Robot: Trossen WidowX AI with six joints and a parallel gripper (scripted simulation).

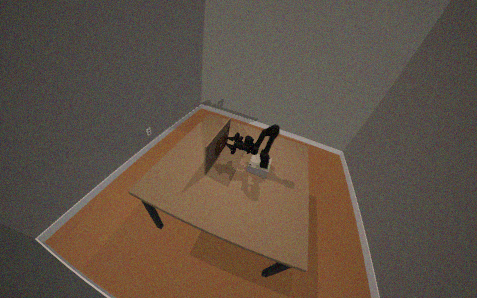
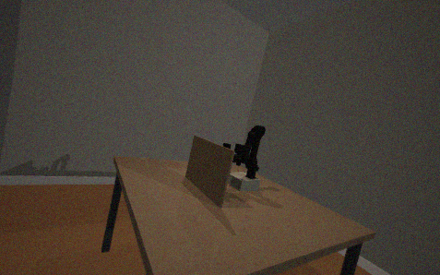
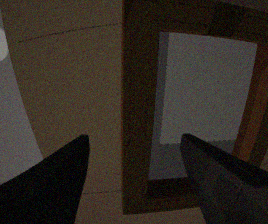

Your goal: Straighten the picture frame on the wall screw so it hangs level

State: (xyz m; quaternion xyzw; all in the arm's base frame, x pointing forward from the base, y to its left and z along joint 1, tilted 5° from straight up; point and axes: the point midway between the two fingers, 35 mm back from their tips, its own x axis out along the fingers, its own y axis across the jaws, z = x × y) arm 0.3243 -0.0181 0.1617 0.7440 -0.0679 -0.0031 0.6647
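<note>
My gripper tip is now 4 cm short of the picture frame, 1 cm to the right of it and 5 cm above it. The rest, counted from my gripper tip: wall panel: 5 cm ahead, 1 cm to the left, 6 cm below.
</note>
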